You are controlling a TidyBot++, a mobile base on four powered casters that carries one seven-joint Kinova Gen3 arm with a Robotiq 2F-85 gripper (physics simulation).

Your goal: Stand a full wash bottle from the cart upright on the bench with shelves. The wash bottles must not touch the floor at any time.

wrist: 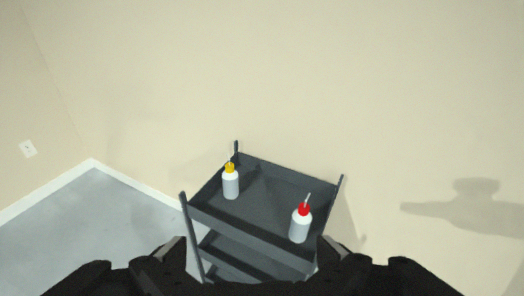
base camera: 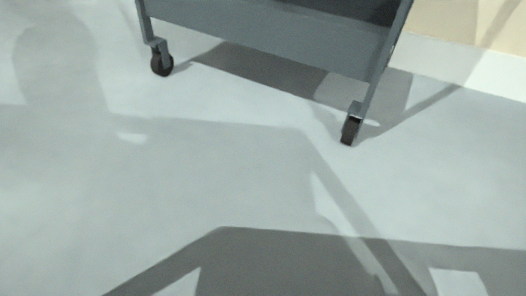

Labels:
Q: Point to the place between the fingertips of the gripper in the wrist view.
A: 252,251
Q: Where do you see a dark grey cart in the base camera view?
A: At 357,46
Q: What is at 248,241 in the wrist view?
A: A dark grey cart.

